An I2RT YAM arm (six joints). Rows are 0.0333 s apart.
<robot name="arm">
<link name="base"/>
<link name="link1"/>
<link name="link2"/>
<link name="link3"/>
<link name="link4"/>
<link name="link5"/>
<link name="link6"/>
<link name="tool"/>
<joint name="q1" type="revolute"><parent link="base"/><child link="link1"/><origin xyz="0.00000 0.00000 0.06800" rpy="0.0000 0.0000 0.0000"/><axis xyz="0 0 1"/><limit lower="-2.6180" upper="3.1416"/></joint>
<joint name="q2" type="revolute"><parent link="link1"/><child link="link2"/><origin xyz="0.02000 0.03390 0.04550" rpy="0.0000 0.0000 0.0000"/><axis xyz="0 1 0"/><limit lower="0.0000" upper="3.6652"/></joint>
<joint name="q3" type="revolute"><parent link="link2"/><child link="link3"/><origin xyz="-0.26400 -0.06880 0.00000" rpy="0.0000 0.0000 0.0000"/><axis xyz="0 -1 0"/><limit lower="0.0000" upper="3.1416"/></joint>
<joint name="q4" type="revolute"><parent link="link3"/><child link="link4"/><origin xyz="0.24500 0.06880 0.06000" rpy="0.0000 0.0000 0.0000"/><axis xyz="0 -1 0"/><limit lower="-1.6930" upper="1.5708"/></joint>
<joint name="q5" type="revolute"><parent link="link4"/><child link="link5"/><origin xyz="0.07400 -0.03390 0.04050" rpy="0.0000 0.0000 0.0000"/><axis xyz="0 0 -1"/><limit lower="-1.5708" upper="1.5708"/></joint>
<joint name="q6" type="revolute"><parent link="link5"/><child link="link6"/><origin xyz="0.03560 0.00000 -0.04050" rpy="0.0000 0.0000 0.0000"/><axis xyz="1 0 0"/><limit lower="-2.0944" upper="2.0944"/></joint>
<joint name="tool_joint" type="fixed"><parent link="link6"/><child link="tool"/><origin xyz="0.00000 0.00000 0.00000" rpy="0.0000 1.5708 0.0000"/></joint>
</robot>
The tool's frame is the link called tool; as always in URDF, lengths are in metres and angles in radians.
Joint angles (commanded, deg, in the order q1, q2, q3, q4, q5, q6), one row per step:
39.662 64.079 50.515 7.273 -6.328 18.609
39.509 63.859 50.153 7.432 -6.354 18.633
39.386 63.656 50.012 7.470 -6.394 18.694
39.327 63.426 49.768 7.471 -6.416 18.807
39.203 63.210 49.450 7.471 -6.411 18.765
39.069 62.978 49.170 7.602 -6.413 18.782
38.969 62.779 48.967 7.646 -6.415 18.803
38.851 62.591 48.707 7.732 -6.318 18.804
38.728 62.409 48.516 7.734 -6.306 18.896
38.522 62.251 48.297 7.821 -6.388 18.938
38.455 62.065 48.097 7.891 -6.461 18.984
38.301 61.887 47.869 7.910 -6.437 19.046
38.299 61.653 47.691 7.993 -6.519 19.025
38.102 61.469 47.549 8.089 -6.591 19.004
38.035 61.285 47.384 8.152 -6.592 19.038
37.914 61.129 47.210 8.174 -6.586 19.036
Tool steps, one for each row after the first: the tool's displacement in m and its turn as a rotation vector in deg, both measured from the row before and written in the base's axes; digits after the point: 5 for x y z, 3 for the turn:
-0.00025 -0.00110 -0.00104 0.030 0.006 -0.130
-0.00028 -0.00094 0.00005 0.109 -0.031 -0.090
-0.00057 -0.00080 -0.00056 0.072 0.092 -0.049
-0.00034 -0.00101 -0.00109 -0.094 0.049 -0.124
-0.00033 -0.00106 -0.00054 0.064 -0.052 -0.134
-0.00034 -0.00086 -0.00036 0.040 -0.016 -0.100
-0.00021 -0.00094 -0.00069 0.001 -0.017 -0.215
-0.00022 -0.00090 -0.00044 0.059 0.069 -0.145
0.00005 -0.00108 -0.00056 0.053 0.015 -0.129
-0.00043 -0.00067 -0.00036 0.073 -0.007 0.001
-0.00013 -0.00100 -0.00066 0.022 0.066 -0.184
-0.00075 -0.00054 0.00000 0.078 -0.118 0.082
-0.00004 -0.00109 0.00004 0.076 -0.119 -0.123
-0.00039 -0.00068 -0.00017 0.075 -0.041 -0.069
-0.00016 -0.00081 -0.00042 0.001 -0.005 -0.127

